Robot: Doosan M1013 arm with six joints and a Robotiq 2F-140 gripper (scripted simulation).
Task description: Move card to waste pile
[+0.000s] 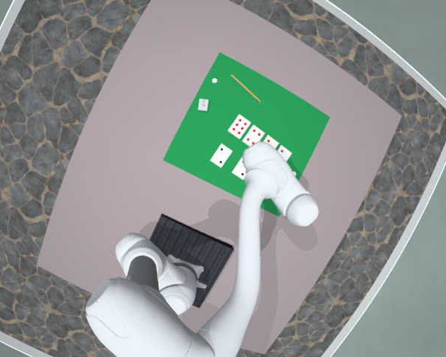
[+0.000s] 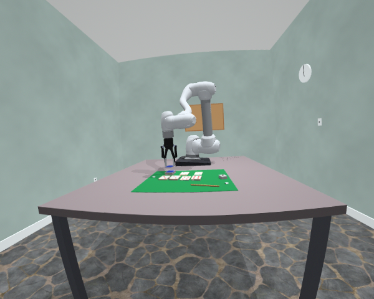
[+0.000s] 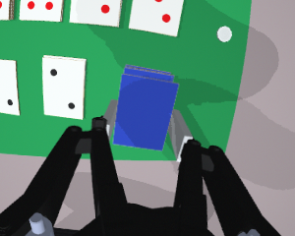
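My gripper is now 230 mm to the right of the black-pip card, 90 mm above it and 40 mm short of it. The rest, counted from my hand: thin wooden stick (360 mm ahead, 240 mm to the left, 90 mm below); then green mat (170 mm ahead, 130 mm to the left, 100 mm below); then blue-backed card (30 mm below).
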